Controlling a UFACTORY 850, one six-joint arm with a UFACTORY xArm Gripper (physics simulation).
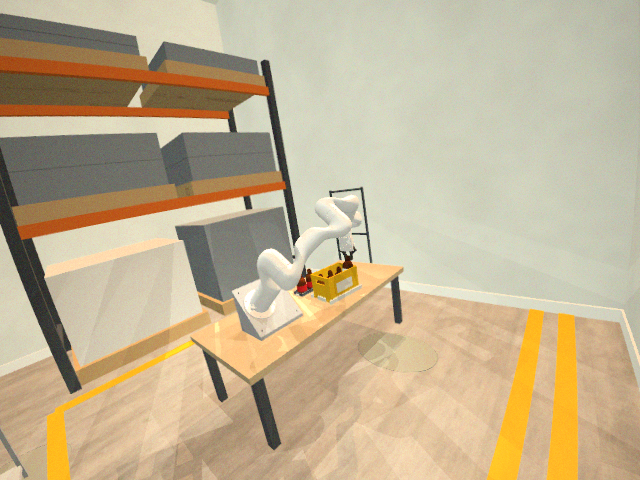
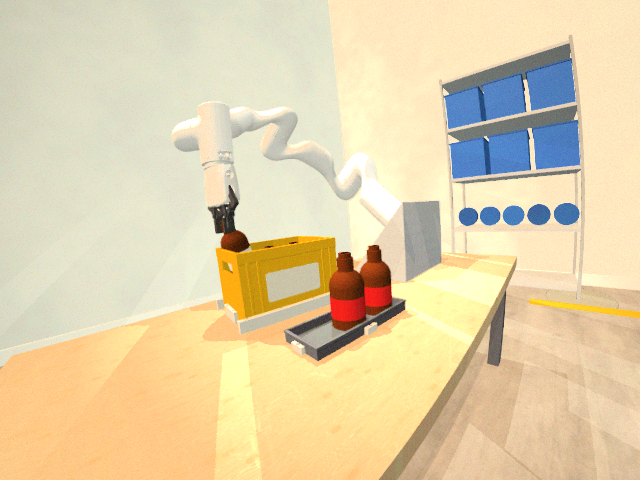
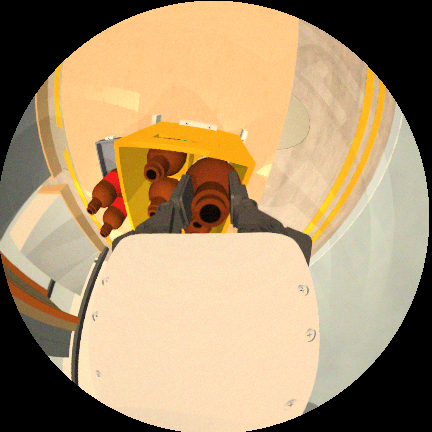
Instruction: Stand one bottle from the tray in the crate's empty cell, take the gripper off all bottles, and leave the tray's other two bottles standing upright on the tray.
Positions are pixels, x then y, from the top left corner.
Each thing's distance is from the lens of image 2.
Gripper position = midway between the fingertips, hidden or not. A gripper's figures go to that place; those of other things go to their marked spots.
my gripper (image 2: 225, 232): 68 cm
red-labelled bottle (image 2: 347, 291): 49 cm
red-labelled bottle (image 2: 376, 274): 56 cm
white strip (image 2: 262, 320): 59 cm
